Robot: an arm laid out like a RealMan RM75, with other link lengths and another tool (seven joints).
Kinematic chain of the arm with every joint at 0, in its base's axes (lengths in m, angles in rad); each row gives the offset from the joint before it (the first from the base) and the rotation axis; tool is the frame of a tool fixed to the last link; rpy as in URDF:
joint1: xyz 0 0 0.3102 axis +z
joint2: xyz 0 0 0 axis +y
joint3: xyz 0 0 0.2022 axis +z
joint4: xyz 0 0 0 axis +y
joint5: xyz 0 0 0.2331 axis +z
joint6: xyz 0 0 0 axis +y
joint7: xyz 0 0 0.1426 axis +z
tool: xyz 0.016 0.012 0.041 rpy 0 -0.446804 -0.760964
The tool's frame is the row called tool.
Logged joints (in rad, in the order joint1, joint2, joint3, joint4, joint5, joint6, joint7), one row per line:
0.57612 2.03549 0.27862 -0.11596 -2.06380 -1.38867 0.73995
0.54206 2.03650 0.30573 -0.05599 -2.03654 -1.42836 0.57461
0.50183 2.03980 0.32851 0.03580 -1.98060 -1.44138 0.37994
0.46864 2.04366 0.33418 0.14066 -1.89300 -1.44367 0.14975
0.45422 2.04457 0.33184 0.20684 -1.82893 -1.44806 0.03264
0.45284 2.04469 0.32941 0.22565 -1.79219 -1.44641 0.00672
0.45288 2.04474 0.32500 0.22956 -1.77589 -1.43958 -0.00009
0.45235 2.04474 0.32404 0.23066 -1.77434 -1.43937 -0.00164
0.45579 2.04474 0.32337 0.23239 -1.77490 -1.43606 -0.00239
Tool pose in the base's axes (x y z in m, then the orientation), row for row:
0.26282 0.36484 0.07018 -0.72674 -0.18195 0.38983 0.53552
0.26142 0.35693 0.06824 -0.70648 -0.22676 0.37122 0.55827
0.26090 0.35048 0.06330 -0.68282 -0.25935 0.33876 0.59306
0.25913 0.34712 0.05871 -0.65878 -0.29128 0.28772 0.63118
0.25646 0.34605 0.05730 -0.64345 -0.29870 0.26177 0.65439
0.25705 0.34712 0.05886 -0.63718 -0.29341 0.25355 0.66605
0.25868 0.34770 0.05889 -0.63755 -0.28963 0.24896 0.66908
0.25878 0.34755 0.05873 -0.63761 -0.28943 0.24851 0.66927
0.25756 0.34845 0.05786 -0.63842 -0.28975 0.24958 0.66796
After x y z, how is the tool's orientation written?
As a quaternion, x y z w.
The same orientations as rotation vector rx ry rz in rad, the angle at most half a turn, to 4 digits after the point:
-1.7308 -0.4333 0.9284
-1.6664 -0.5349 0.8756
-1.5875 -0.6030 0.7876
-1.5080 -0.6667 0.6586
-1.4592 -0.6774 0.5937
-1.4384 -0.6623 0.5724
-1.4375 -0.6530 0.5613
-1.4375 -0.6525 0.5603
-1.4401 -0.6536 0.5630

